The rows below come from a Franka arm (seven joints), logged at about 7 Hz.
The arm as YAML. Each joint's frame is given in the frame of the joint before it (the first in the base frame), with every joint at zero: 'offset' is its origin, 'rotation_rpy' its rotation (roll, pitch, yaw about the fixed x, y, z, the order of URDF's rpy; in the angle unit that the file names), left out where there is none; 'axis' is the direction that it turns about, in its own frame. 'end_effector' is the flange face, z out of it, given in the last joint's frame.
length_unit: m
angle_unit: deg
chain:
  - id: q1
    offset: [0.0, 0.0, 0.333]
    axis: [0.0, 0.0, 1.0]
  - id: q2
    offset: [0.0, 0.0, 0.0]
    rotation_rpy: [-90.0, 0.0, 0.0]
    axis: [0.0, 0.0, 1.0]
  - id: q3
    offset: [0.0, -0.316, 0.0]
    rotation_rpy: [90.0, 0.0, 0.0]
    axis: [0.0, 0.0, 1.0]
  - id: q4
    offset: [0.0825, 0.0, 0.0]
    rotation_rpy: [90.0, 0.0, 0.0]
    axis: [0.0, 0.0, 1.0]
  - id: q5
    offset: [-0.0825, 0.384, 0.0]
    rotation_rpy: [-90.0, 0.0, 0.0]
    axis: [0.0, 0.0, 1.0]
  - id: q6
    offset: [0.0, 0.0, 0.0]
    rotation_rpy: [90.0, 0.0, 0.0]
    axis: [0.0, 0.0, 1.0]
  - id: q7
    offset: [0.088, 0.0, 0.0]
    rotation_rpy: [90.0, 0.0, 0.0]
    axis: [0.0, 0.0, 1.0]
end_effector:
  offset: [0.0, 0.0, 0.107]
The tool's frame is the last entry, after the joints.
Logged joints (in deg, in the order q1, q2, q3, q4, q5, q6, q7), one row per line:
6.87 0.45 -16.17 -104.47 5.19 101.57 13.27
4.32 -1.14 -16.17 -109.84 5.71 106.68 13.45
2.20 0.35 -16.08 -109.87 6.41 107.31 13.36
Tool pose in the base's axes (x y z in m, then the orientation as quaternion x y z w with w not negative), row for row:
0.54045 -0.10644 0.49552 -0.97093 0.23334 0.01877 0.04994
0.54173 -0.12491 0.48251 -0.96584 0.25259 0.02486 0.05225
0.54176 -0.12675 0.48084 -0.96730 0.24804 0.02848 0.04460
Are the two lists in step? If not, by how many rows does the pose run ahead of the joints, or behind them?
The pose runs 1 row ahead of the joints: the pose in row i belongs to the joints in row i + 1.
